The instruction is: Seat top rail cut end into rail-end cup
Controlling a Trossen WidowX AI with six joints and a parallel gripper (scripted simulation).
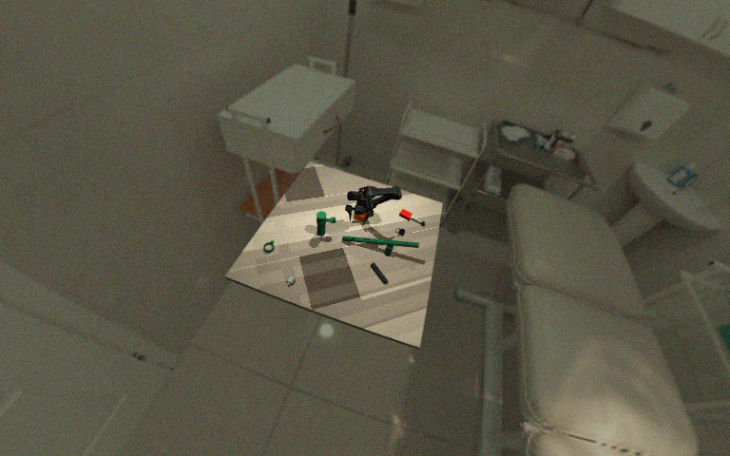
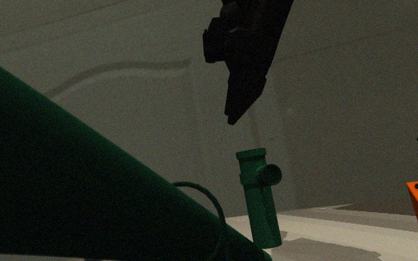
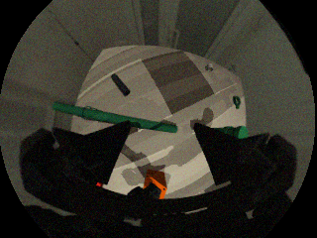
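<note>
My gripper tip is now 190 mm to the left of the rail-end cup, 90 mm above it and 20 mm past it. From my gripper tip the other things lie so: small white part (460 mm ahead, 280 mm to the right, 220 mm below); loop cap (260 mm to the left, 130 mm below, 10 mm behind); black cylinder (240 mm to the left, 220 mm below, 180 mm ahead).
</note>
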